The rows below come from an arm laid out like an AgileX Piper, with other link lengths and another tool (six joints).
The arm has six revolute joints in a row. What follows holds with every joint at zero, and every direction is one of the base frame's.
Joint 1 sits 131.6 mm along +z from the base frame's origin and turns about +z.
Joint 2 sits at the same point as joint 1 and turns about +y.
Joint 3 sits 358.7 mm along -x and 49 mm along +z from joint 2 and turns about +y.
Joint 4 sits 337.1 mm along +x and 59.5 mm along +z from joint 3 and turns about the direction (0.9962, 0, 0.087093).
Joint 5 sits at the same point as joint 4 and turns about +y.
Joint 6 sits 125.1 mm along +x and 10.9 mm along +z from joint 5 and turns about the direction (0.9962, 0, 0.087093).
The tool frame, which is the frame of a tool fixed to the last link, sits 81.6 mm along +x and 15 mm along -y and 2.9 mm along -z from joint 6; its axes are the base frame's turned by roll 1.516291, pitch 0.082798 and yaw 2.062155 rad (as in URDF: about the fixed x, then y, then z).
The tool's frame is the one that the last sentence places.
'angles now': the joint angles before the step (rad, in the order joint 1, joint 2, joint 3, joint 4, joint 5, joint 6). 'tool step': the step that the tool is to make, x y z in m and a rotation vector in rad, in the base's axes. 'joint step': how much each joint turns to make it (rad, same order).
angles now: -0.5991, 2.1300, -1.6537, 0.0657, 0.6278, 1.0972
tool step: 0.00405, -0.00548, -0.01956, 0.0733, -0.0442, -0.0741
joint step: -0.0196, 0.0371, -0.0012, 0.0815, -0.0317, 0.0226
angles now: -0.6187, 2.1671, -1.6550, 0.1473, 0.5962, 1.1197
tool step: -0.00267, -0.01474, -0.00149, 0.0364, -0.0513, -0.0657
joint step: -0.0319, 0.0086, 0.0000, 0.0674, -0.0290, 0.0012
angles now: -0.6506, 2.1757, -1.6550, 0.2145, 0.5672, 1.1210
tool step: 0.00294, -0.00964, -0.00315, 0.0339, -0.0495, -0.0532
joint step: -0.0188, 0.0161, -0.0072, 0.0663, -0.0281, 0.0000
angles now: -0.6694, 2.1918, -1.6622, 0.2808, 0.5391, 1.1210
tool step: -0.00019, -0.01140, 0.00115, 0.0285, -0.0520, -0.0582
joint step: -0.0218, 0.0059, 0.0000, 0.0652, -0.0298, 0.0000
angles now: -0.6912, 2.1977, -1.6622, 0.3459, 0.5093, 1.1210
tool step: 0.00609, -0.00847, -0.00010, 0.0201, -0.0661, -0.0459
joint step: -0.0127, 0.0121, 0.0000, 0.0950, -0.0477, -0.0321
